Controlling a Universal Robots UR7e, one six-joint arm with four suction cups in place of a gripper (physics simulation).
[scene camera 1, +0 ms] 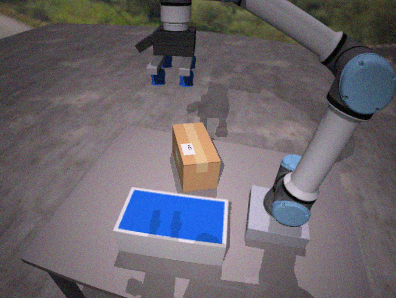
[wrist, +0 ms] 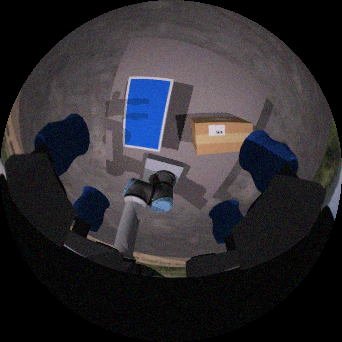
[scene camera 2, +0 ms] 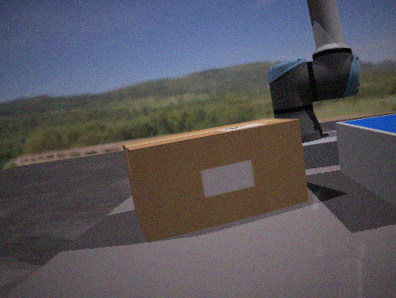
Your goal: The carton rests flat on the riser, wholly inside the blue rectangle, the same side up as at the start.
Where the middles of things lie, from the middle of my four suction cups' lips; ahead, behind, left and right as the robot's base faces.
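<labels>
The brown carton (scene camera 2: 183, 183) is 490 mm below my suction cup, and I see that it is also 270 mm to the right of the suction cup and 60 mm behind it.
</labels>
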